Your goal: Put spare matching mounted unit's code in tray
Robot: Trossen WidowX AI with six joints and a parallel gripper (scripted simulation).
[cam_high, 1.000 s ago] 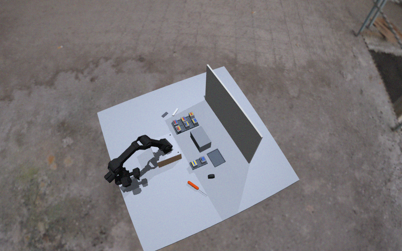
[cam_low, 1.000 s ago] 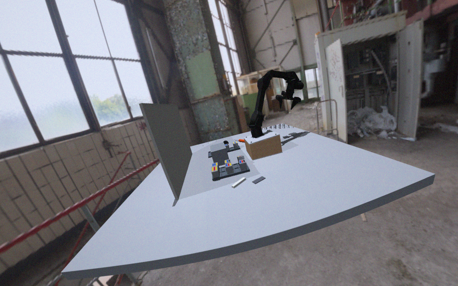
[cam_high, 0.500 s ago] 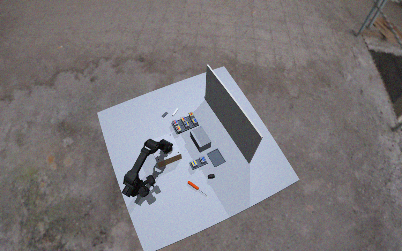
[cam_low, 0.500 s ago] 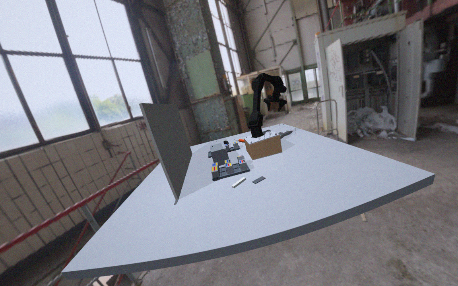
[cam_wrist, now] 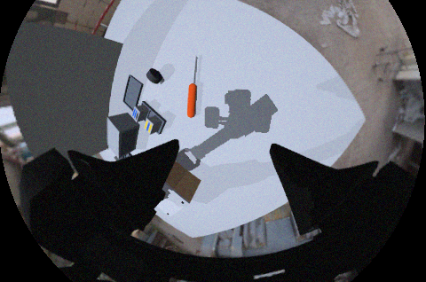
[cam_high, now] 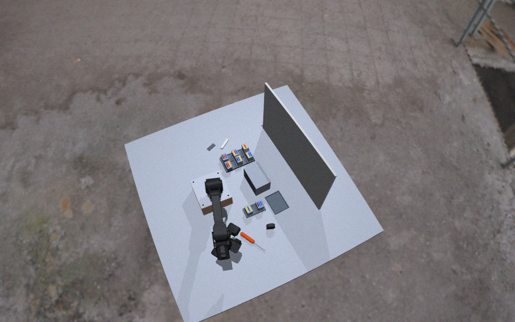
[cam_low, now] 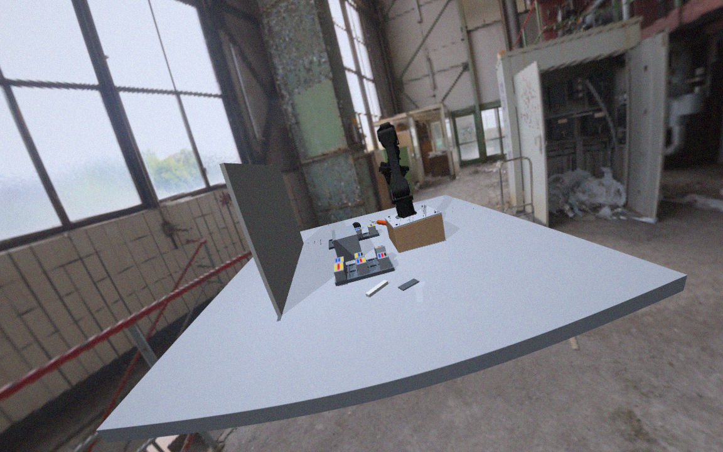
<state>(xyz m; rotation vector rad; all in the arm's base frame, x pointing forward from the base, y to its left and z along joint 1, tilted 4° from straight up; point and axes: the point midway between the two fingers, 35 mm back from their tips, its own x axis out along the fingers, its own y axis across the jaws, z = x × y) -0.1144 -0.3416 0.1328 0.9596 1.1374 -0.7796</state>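
Right now the grey spare is 360 mm ahead of my gripper tip, 470 mm to the left of it and 160 mm below it. Round my gripper tip: tall grey block (380 mm ahead, 300 mm to the left, 150 mm below); dark-rimmed tray (400 mm ahead, 110 mm to the left, 190 mm below); black puck (270 mm ahead, 170 mm below).
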